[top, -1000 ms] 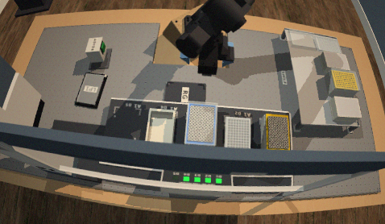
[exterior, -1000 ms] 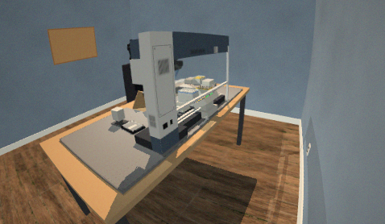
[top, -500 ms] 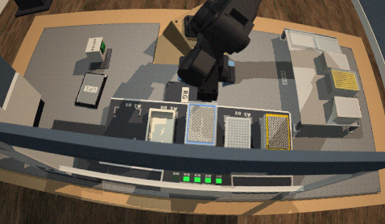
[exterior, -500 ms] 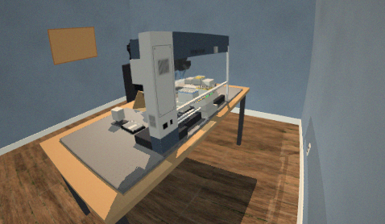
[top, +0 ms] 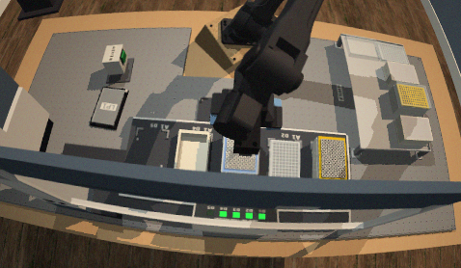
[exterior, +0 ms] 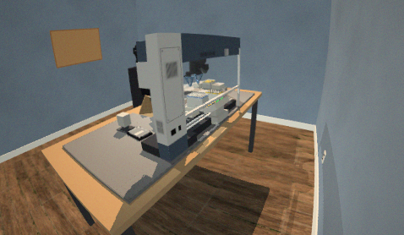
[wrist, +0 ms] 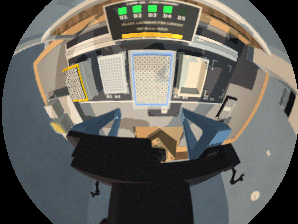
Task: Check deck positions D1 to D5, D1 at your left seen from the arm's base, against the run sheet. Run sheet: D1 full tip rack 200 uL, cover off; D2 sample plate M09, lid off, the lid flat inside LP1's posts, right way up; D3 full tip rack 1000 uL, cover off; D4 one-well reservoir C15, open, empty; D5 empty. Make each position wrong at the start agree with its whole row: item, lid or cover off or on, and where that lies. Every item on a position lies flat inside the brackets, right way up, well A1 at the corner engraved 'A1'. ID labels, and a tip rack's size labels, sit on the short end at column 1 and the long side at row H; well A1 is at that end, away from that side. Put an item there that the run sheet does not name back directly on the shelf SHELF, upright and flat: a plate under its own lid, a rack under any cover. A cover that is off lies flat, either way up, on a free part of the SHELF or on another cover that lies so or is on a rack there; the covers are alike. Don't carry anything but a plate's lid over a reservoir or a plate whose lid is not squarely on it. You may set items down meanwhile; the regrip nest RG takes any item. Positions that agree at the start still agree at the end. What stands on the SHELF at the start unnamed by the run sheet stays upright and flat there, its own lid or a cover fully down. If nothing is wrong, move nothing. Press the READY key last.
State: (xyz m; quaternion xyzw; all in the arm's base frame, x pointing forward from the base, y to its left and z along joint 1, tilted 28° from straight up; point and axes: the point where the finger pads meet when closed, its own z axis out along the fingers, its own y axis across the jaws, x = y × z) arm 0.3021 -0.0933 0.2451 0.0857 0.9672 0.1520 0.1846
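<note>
Now: the blue-framed tip rack 2 cm ahead of my hand, 1 cm to the right of it and 11 cm below it. Also, from my hand: white well plate 4 cm ahead, 12 cm to the left, 17 cm below; regrip nest 14 cm behind, 4 cm to the right, 22 cm below; yellow-framed tip rack 5 cm ahead, 24 cm to the left, 13 cm below.
</note>
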